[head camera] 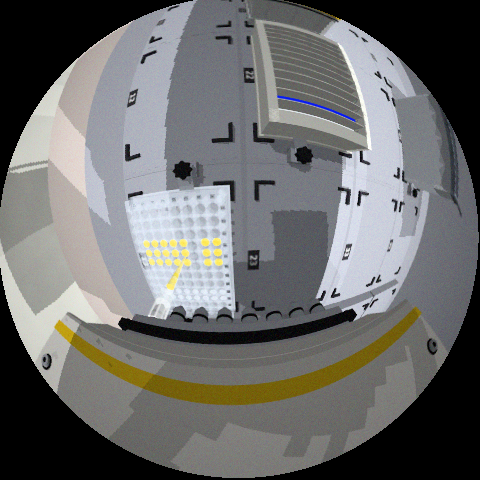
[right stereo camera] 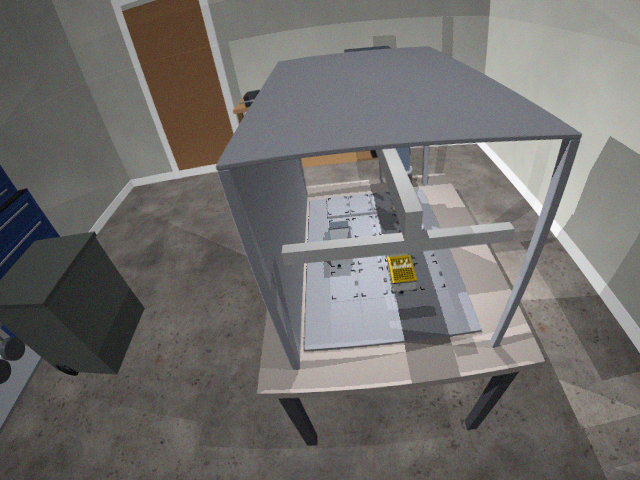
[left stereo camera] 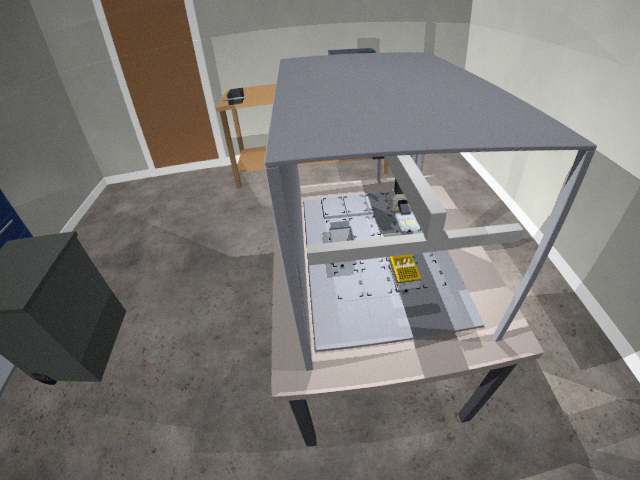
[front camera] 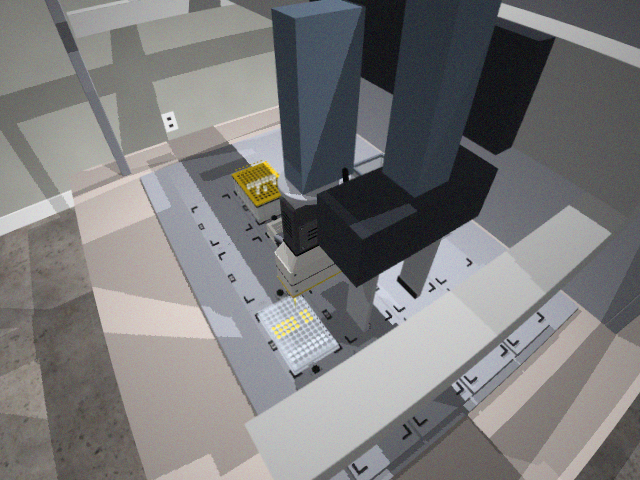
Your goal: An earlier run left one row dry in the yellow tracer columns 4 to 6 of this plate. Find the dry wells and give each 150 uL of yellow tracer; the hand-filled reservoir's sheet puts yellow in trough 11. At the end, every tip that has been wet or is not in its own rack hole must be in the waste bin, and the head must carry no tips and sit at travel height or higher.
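Note:
The clear plate (front camera: pixel 296 367) (head camera: pixel 228 200) holds yellow wells in three columns; one row between them looks dry. The pipetting head (front camera: pixel 305 268) hangs over the plate's back end. One clear tip (head camera: pixel 160 306) with yellow liquid in its lower part is on the leftmost channel; its end appears near the dry row, depth unclear. The other nozzles (head camera: pixel 250 317) are bare. The reservoir (head camera: pixel 265 75) shows a blue line in one trough; no yellow shows in it. The yellow tip rack (front camera: pixel 266 210) (left stereo camera: pixel 409 284) (right stereo camera: pixel 404 285) holds some clear tips. The parked plate gripper (front camera: pixel 391 310) is open and empty.
A grey box, apparently the waste bin (head camera: pixel 427 140) (left stereo camera: pixel 340 233) (right stereo camera: pixel 339 233), stands on the deck's other side. Black locating knobs (head camera: pixel 182 170) (head camera: pixel 303 155) stand near the plate and reservoir. A pale gantry beam (front camera: pixel 392 377) crosses the front view.

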